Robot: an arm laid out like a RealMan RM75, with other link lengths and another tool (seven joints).
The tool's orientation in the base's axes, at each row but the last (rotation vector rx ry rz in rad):
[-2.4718 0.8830 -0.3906]
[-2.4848 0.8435 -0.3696]
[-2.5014 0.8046 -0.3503]
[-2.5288 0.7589 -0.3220]
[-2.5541 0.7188 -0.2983]
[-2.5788 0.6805 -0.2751]
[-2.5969 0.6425 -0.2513]
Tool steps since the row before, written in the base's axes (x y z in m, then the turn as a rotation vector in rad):
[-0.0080 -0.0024 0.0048 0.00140 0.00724 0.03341]
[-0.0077 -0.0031 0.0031 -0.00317 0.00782 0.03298]
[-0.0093 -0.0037 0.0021 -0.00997 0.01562 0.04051]
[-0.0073 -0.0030 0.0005 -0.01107 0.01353 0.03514]
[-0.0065 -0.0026 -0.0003 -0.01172 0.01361 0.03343]
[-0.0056 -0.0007 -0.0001 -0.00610 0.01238 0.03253]
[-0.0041 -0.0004 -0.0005 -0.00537 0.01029 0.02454]
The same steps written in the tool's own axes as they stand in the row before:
[-0.0039 0.0032 -0.0082 -0.00026 -0.02328 -0.02508]
[-0.0037 0.0043 -0.0068 -0.00420 -0.02118 -0.02632]
[-0.0050 0.0060 -0.0067 -0.01359 -0.02739 -0.03240]
[-0.0042 0.0053 -0.0041 -0.01376 -0.02264 -0.02896]
[-0.0041 0.0049 -0.0028 -0.01449 -0.02158 -0.02765]
[-0.0045 0.0029 -0.0019 -0.00911 -0.02254 -0.02564]
[-0.0034 0.0022 -0.0008 -0.00800 -0.01745 -0.01920]

